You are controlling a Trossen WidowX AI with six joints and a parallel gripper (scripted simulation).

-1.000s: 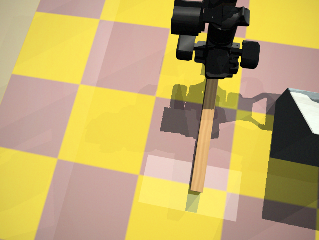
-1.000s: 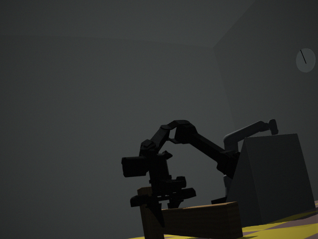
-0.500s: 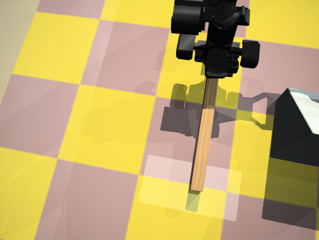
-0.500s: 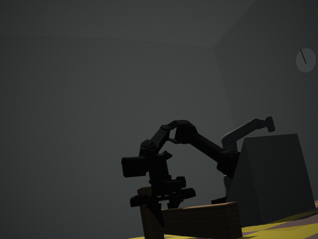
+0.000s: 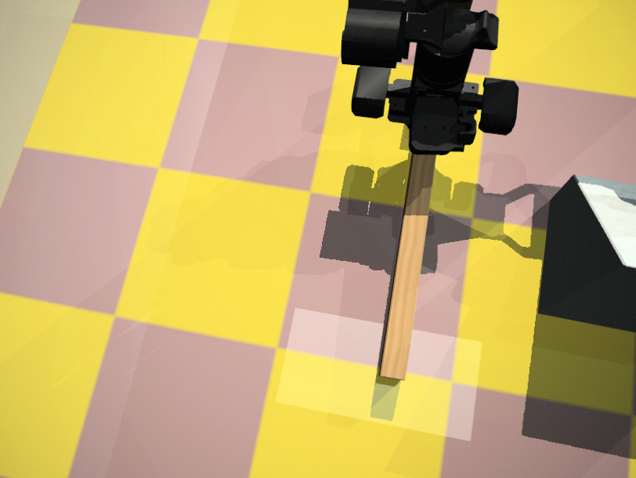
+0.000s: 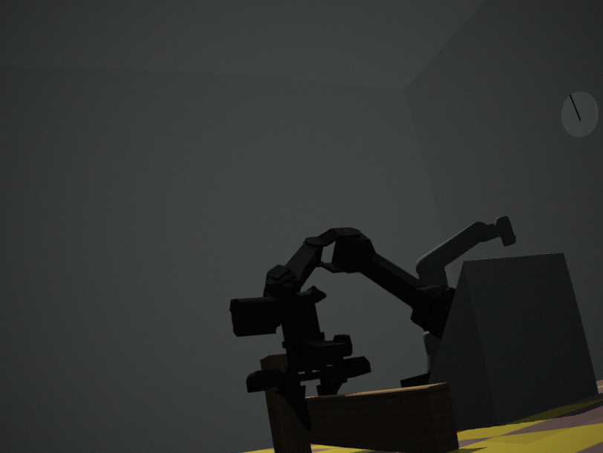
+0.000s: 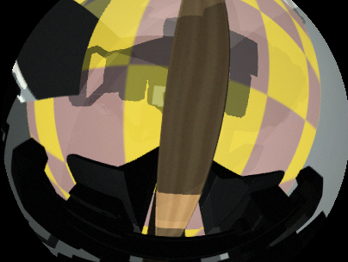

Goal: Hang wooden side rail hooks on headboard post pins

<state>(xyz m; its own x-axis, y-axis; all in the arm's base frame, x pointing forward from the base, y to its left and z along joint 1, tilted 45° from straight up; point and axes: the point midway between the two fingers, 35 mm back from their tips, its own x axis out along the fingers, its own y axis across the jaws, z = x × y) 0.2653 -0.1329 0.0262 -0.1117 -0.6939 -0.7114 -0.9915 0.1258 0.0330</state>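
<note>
Now: the dark wooden headboard post 1 cm behind my gripper tip, 13 cm to the right of it and 4 cm above it.
</note>
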